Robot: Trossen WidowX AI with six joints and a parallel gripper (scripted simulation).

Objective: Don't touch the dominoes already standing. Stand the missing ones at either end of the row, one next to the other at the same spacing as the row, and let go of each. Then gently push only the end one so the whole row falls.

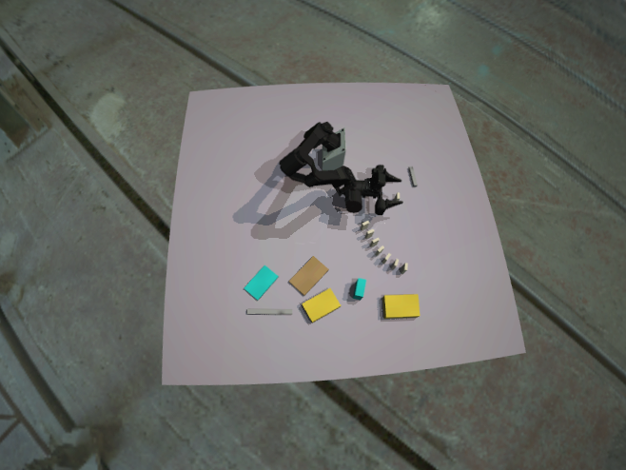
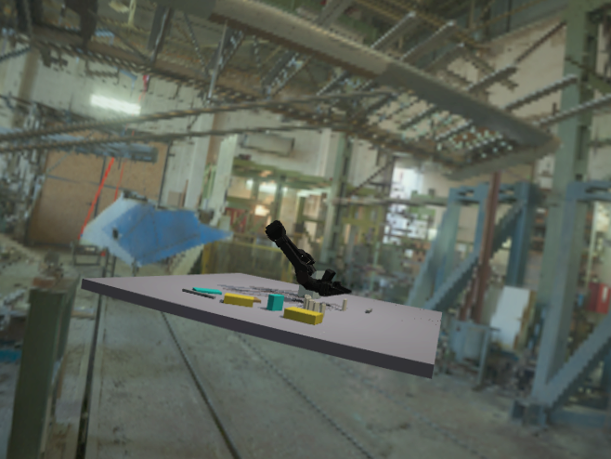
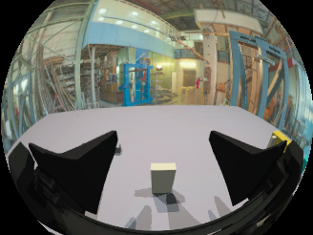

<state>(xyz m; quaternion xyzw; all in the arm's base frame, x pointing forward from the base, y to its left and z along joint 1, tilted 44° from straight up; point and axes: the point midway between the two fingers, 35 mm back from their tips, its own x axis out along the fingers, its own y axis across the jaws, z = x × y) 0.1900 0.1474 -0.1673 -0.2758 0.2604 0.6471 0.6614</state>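
The short grey bar lies 12 cm behind my gripper tip, 8 cm to the left of it and 8 cm below it. The rest, counted from my gripper tip: teal slab (34 cm ahead, 50 cm to the right, 8 cm below); then brown block (31 cm ahead, 33 cm to the right, 8 cm below); then teal block (36 cm ahead, 16 cm to the right, 6 cm below).
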